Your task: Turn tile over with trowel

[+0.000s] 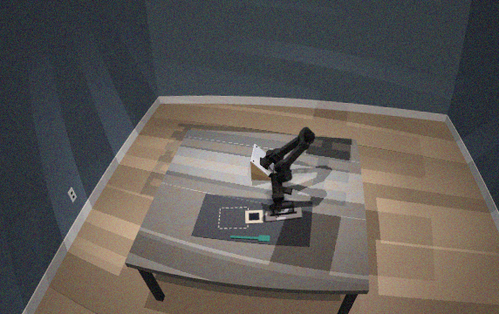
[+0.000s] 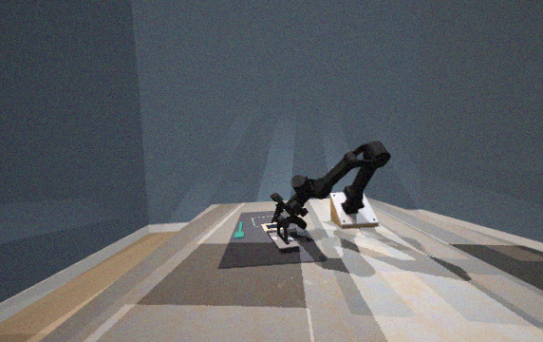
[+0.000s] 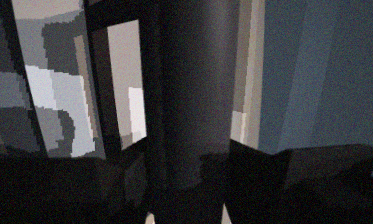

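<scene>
The tile is 1 cm behind my gripper tip, 14 cm to the right of it and 5 cm below it. From my gripper tip the other things lie so: dark mat (14 cm to the right, 8 cm below); then teal bar (14 cm ahead, 13 cm to the right, 5 cm below).
</scene>
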